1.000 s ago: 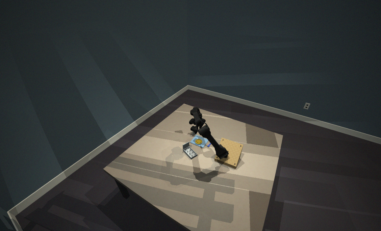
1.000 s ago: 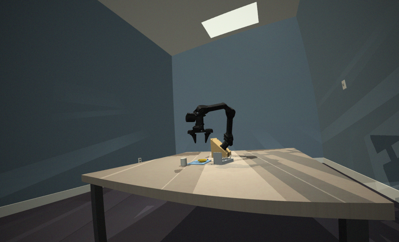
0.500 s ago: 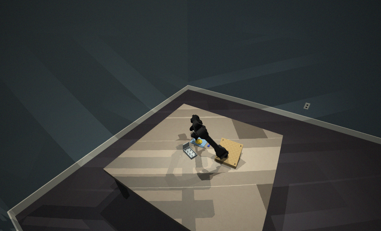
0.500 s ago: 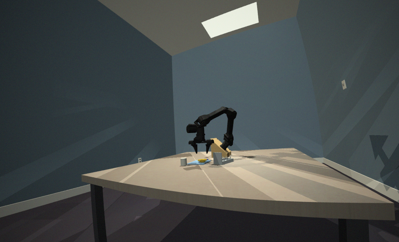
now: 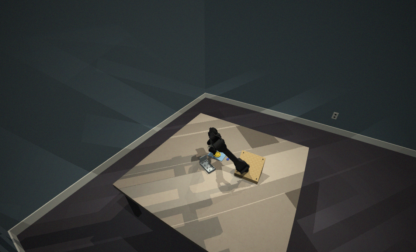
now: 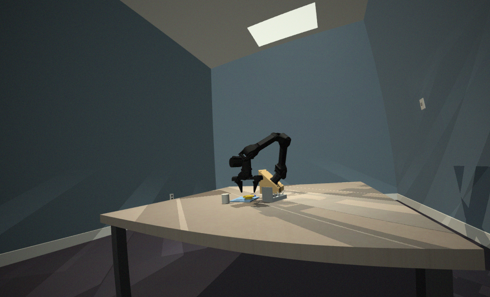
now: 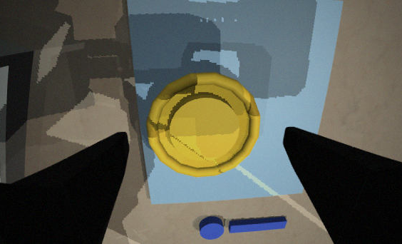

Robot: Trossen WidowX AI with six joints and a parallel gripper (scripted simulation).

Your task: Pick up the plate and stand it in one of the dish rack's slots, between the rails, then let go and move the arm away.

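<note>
The yellow plate lies 30 mm below my gripper tip and 10 mm behind it. Round my gripper tip: grey dish rack: 160 mm to the left, 20 mm below, 20 mm ahead; then white cup: 110 mm to the right, 90 mm ahead, 20 mm below; then blue spoon: 120 mm behind, 40 mm below, 20 mm to the right.
</note>
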